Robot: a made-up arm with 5 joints. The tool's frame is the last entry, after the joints.
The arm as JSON. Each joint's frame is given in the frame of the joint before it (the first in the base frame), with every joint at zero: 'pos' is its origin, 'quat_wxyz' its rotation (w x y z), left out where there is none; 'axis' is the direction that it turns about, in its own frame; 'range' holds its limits. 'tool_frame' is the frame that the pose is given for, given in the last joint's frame.
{
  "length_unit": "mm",
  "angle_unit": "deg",
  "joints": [
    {
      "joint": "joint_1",
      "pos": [
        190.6,
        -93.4,
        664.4
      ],
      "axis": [
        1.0,
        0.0,
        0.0
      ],
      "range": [
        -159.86,
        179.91
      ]
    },
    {
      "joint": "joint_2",
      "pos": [
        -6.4,
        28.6,
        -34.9
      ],
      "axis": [
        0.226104,
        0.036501,
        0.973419
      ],
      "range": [
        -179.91,
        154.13
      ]
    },
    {
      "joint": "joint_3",
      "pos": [
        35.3,
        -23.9,
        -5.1
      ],
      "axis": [
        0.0,
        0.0,
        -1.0
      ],
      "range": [
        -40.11,
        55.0
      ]
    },
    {
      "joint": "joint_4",
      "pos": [
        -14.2,
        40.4,
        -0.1
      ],
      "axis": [
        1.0,
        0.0,
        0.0
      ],
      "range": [
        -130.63,
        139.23
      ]
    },
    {
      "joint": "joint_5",
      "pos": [
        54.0,
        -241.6,
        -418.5
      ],
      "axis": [
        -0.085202,
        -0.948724,
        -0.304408
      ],
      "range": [
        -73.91,
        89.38
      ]
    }
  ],
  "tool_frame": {
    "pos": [
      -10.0,
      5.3,
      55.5
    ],
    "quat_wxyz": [
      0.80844,
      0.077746,
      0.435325,
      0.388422
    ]
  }
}
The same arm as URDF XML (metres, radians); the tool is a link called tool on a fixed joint. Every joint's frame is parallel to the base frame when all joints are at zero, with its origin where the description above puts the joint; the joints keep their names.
<robot name="arm">
  <link name="base"/>
  <link name="link1"/>
  <link name="link2"/>
  <link name="link3"/>
  <link name="link4"/>
  <link name="link5"/>
  <link name="tool"/>
  <joint name="joint_1" type="revolute">
    <parent link="base"/>
    <child link="link1"/>
    <origin xyz="0.1906 -0.0934 0.6644" rpy="0 0 0"/>
    <axis xyz="1 0 0"/>
    <limit lower="-2.7901" upper="3.14"/>
  </joint>
  <joint name="joint_2" type="revolute">
    <parent link="link1"/>
    <child link="link2"/>
    <origin xyz="-0.0064 0.0286 -0.0349" rpy="0 0 0"/>
    <axis xyz="0.226104 0.036501 0.973419"/>
    <limit lower="-3.14" upper="2.6901"/>
  </joint>
  <joint name="joint_3" type="revolute">
    <parent link="link2"/>
    <child link="link3"/>
    <origin xyz="0.0353 -0.0239 -0.0051" rpy="0 0 0"/>
    <axis xyz="0 0 -1"/>
    <limit lower="-0.7001" upper="0.9599"/>
  </joint>
  <joint name="joint_4" type="revolute">
    <parent link="link3"/>
    <child link="link4"/>
    <origin xyz="-0.0142 0.0404 -0.0001" rpy="0 0 0"/>
    <axis xyz="1 0 0"/>
    <limit lower="-2.2799" upper="2.43"/>
  </joint>
  <joint name="joint_5" type="revolute">
    <parent link="link4"/>
    <child link="link5"/>
    <origin xyz="0.054 -0.2416 -0.4185" rpy="0 0 0"/>
    <axis xyz="-0.085202 -0.948724 -0.304408"/>
    <limit lower="-1.29" upper="1.56"/>
  </joint>
  <joint name="tool_joint" type="fixed">
    <parent link="link5"/>
    <child link="tool"/>
    <origin xyz="-0.01 0.0053 0.0555" rpy="0.651 0.699 1.1406"/>
  </joint>
</robot>

